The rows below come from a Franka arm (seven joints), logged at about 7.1 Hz.
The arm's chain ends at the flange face. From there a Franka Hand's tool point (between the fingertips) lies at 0.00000 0.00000 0.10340 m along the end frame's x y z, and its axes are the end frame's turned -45 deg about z.
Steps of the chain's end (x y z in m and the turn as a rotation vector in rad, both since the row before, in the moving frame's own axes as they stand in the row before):
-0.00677 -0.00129 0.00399 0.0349 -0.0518 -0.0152
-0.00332 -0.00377 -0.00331 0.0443 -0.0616 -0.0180
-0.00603 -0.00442 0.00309 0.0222 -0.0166 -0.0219
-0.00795 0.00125 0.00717 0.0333 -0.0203 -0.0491
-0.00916 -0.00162 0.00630 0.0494 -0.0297 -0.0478
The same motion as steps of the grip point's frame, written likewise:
-0.00516 -0.01202 0.00379 0.0613 -0.0120 -0.0152
-0.00102 -0.01274 -0.00361 0.0749 -0.0122 -0.0180
-0.00076 -0.01023 0.00305 0.0274 0.0040 -0.0219
-0.00565 -0.00868 0.00709 0.0379 0.0092 -0.0491
-0.00403 -0.01344 0.00613 0.0559 0.0139 -0.0478

